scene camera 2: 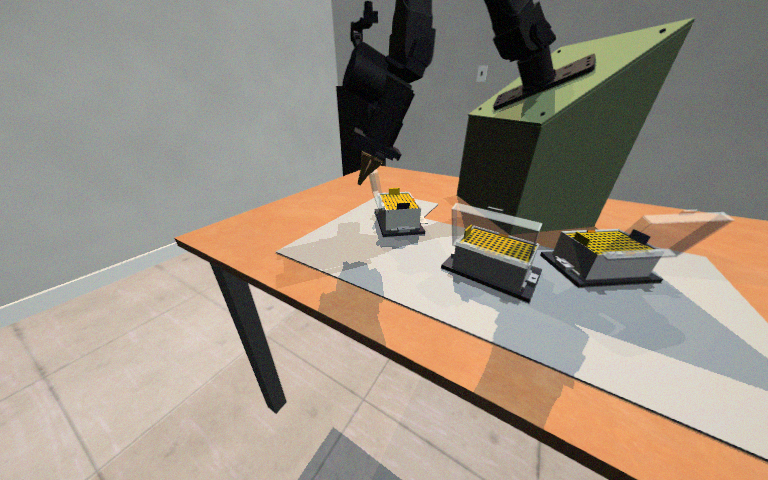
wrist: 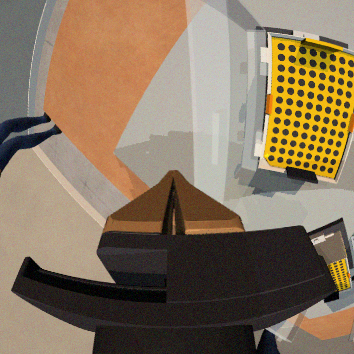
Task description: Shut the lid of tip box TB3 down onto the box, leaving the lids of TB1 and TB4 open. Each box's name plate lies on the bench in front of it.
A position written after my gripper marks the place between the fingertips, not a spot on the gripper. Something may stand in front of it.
I see my gripper (scene camera 2: 358,184) and a pale mat (wrist: 158,137).
My gripper is seen too in the wrist view (wrist: 173,177).
